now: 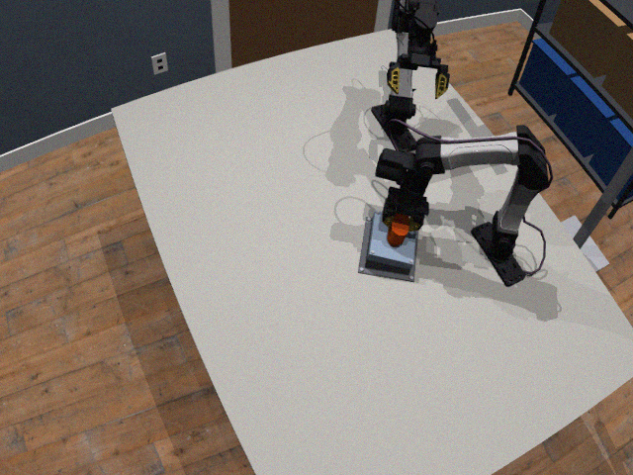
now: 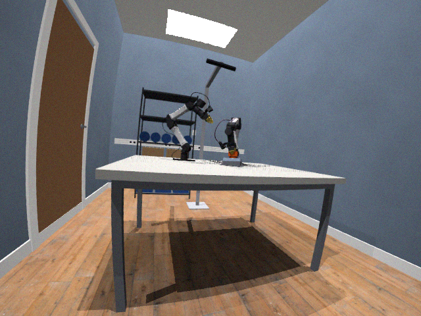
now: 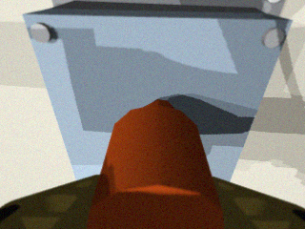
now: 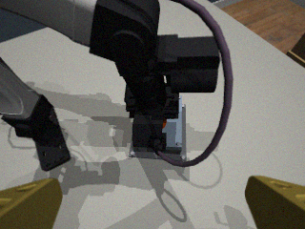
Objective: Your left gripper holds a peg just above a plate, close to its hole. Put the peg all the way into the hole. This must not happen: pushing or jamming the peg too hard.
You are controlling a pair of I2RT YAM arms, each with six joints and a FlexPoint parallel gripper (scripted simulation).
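Note:
The blue-grey plate is 1 cm ahead of my left hand and 6 cm below it. From my left hand the other things lie so: grey base (1 cm ahead, 7 cm below); orange peg (1 cm ahead, 2 cm below).

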